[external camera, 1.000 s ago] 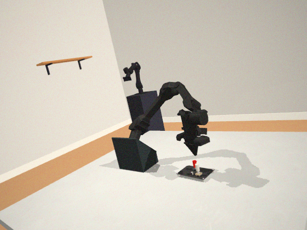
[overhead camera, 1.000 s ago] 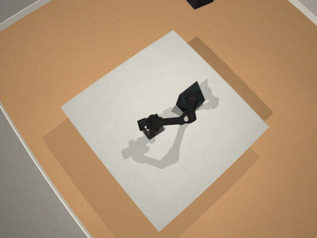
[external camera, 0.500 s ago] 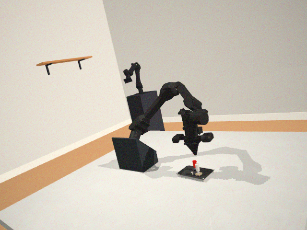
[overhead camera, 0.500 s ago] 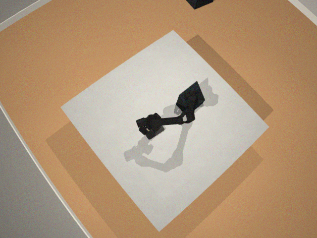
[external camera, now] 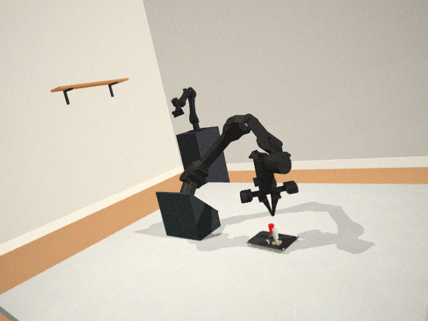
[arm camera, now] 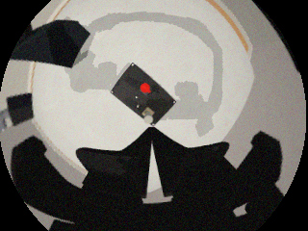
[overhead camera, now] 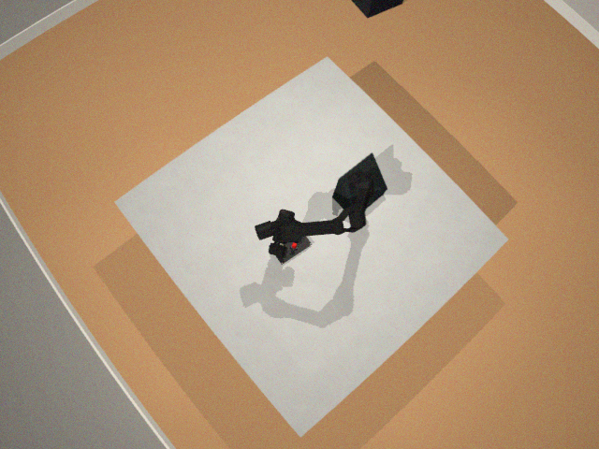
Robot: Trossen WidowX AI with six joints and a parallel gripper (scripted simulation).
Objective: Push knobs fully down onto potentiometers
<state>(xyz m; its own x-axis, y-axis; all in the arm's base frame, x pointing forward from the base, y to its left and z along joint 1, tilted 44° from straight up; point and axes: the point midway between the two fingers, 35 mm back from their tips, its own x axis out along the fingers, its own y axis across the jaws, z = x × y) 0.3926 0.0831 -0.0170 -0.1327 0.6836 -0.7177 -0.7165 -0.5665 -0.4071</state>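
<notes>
The white knob lies 7 cm below my gripper tip. From my gripper tip the other things lie so: red knob (7 cm below, 5 cm behind, 4 cm to the left).
</notes>
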